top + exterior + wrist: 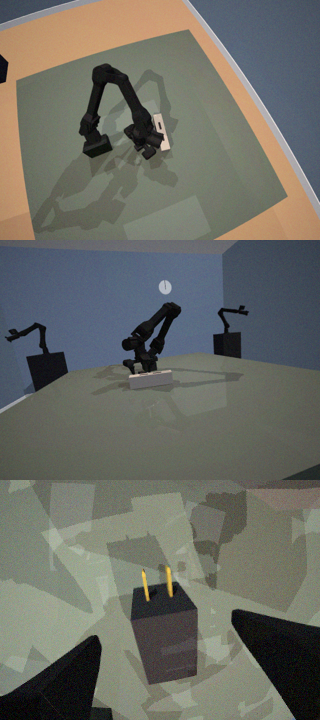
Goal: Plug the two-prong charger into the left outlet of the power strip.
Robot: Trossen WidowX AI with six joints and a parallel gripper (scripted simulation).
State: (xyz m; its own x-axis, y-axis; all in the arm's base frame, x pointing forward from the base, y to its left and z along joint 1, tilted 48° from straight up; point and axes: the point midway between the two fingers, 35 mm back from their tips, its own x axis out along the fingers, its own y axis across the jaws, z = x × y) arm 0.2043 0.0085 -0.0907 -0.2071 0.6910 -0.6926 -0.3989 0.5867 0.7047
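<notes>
Now: gripper tip 10 mm to the right of the charger and 10 mm short of it.
</notes>
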